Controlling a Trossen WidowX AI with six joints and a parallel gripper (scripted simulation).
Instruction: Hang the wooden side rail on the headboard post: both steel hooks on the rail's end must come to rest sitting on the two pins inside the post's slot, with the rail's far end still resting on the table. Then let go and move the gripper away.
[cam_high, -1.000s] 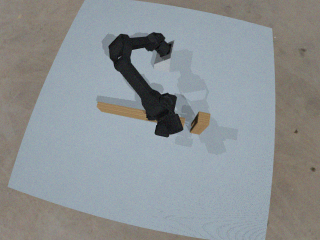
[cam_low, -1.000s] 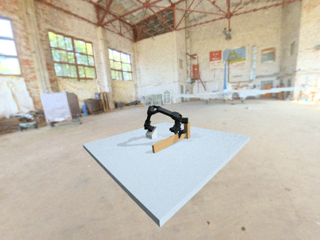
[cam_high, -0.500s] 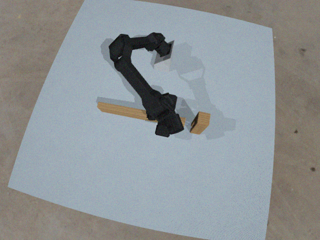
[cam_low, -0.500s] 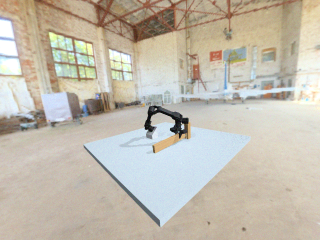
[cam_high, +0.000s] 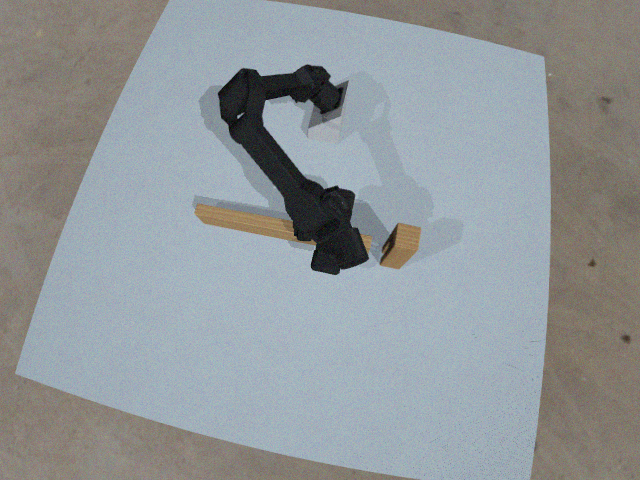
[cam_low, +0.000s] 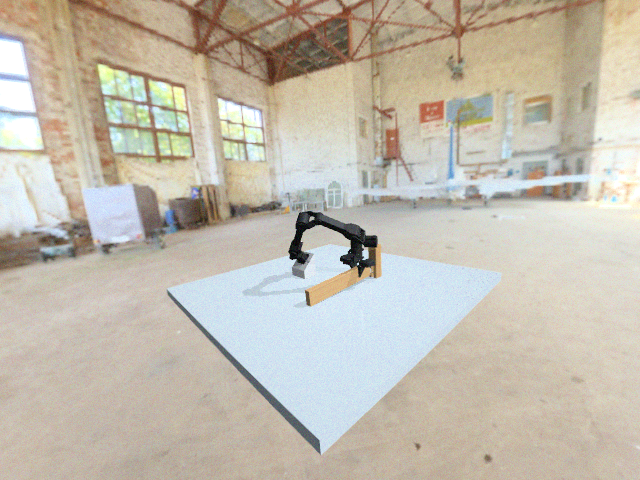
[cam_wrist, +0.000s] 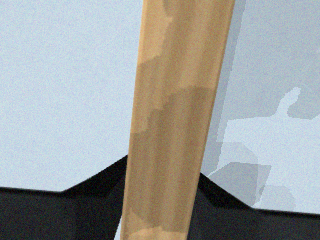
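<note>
Now: gripper tip 15 cm to the right of the headboard post and 4 cm below it.
</note>
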